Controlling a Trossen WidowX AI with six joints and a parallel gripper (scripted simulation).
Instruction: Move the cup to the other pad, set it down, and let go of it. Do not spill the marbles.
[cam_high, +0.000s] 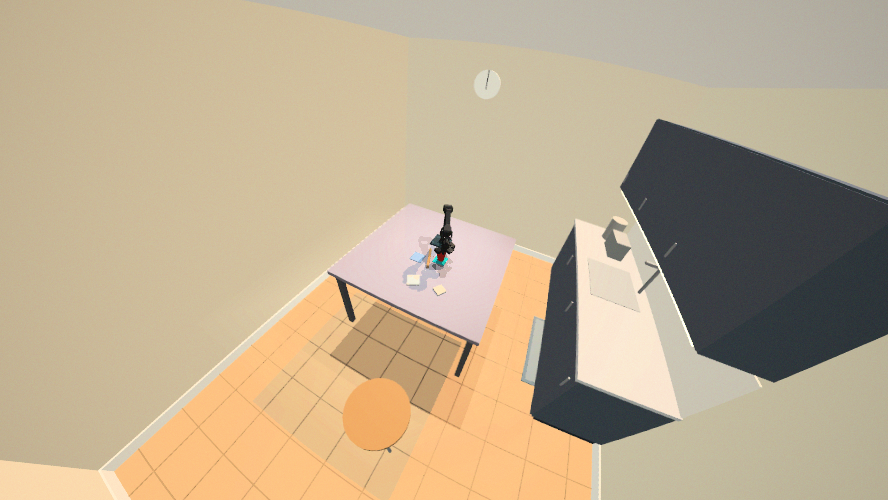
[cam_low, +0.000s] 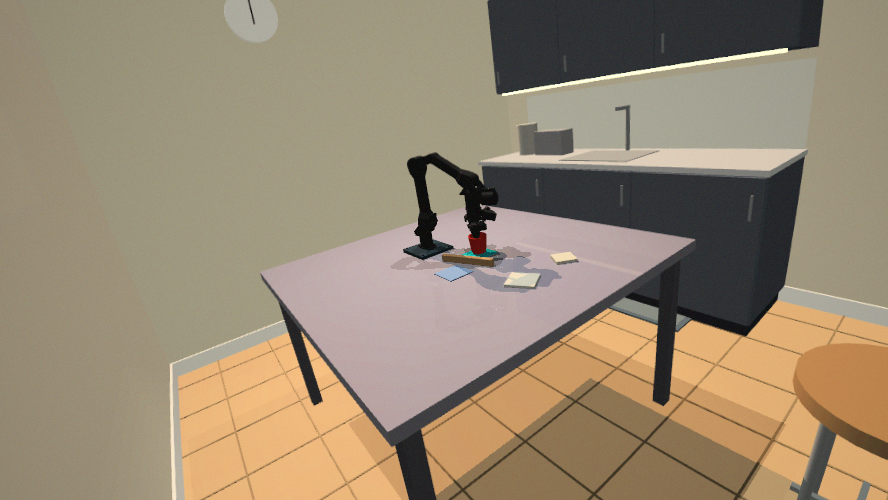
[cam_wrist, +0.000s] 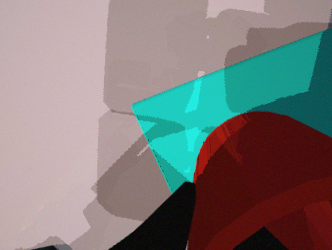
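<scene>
Now: gripper tip 5 cm above the turquoise pad, 3 cm short of it and 1 cm to the left of it. Round my gripper tip: red cup (3 cm ahead, 1 cm to the right); then wooden bar (10 cm to the right, 8 cm ahead, 4 cm below); then pale blue pad (19 cm to the right, 12 cm ahead, 5 cm below).
</scene>
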